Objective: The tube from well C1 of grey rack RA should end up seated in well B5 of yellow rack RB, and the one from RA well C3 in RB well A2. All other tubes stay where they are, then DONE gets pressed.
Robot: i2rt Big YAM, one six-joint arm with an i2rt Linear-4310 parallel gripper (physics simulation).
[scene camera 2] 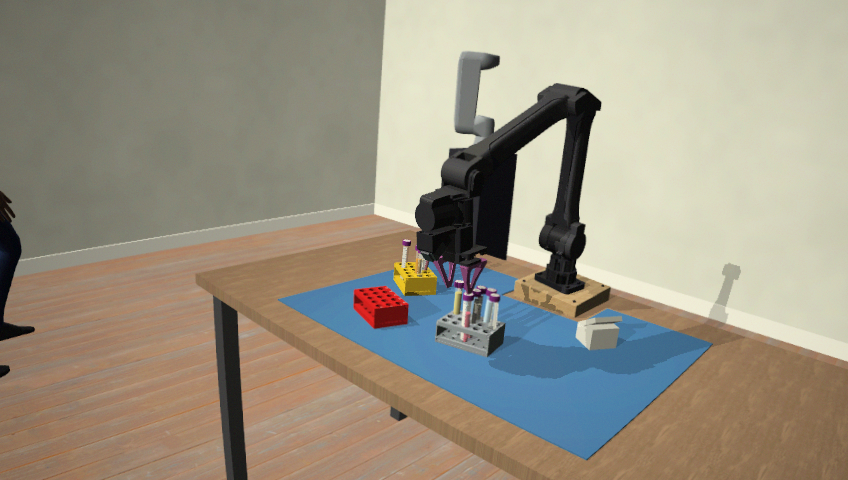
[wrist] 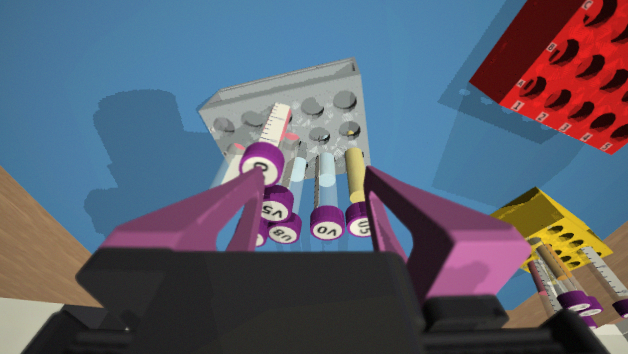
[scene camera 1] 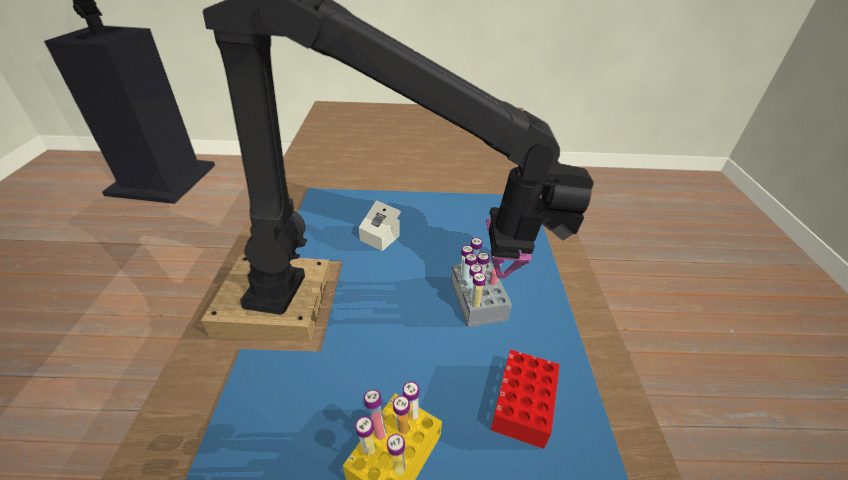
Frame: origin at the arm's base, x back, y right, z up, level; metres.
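Where they show: gripper, fingertip midpoint: (scene camera 2: 459, 290) (wrist: 313, 175) (scene camera 1: 499, 266); arm's base, origin of the base link: (scene camera 2: 559, 283) (scene camera 1: 275, 290).
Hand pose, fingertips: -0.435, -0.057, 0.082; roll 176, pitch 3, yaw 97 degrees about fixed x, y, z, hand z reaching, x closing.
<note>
Things, the pixels of their top centre, and the offset from my fingertips, as dx, dy, dz. "spot": a spot on its surface instead.
- Grey rack RA, middle of its top: (wrist: 290, 142) (scene camera 1: 480, 283) (scene camera 2: 471, 321) +0.027, -0.020, -0.072
- pink-filled tube, middle of its top: (wrist: 259, 173) (scene camera 2: 469, 293) +0.002, -0.029, +0.002
- C1 end, middle of its top: (wrist: 227, 148) (scene camera 2: 496, 333) +0.048, -0.079, -0.083
- Yellow rack RB, middle of its top: (scene camera 1: 394, 442) (wrist: 554, 254) (scene camera 2: 415, 269) +0.140, +0.320, -0.072
- H7, surface spot: (scene camera 1: 395, 444) spot: +0.130, +0.355, +0.003
- pink tube's cap, surface spot: (wrist: 262, 164) spot: -0.005, -0.028, +0.002
- red rack, middle of its top: (wrist: 614, 81) (scene camera 1: 529, 388) (scene camera 2: 380, 296) -0.059, +0.202, -0.072
- white box, middle of its top: (scene camera 2: 601, 311) (scene camera 1: 379, 211) +0.275, -0.189, -0.042
Grey rack RA (scene camera 1: 490, 315) (scene camera 2: 489, 336) (wrist: 332, 119) holds several purple-capped tubes. A pink-filled tube (scene camera 2: 467, 309) (wrist: 276, 122) stands in its row C, seemingly at C3; the well at the C1 end (wrist: 223, 125) is empty. Yellow rack RB (scene camera 1: 429, 440) (scene camera 2: 420, 287) (wrist: 521, 210) holds several capped tubes, including V2 (scene camera 1: 372, 398) and H7 (scene camera 1: 395, 444); its well labels are unreadable. My gripper (scene camera 1: 498, 268) (scene camera 2: 459, 289) (wrist: 313, 175) is partly open and empty above the grey rack. Its left fingertip in the wrist view overlaps the pink tube's cap (wrist: 262, 164).
A red rack (scene camera 1: 518, 433) (scene camera 2: 390, 317) (wrist: 530, 50) with empty wells stands between the grey and yellow racks, toward the table edge. A white box (scene camera 1: 379, 233) (scene camera 2: 598, 336) with a dark patch on top stands behind the grey rack in scene camera 1; no DONE label is readable.
</note>
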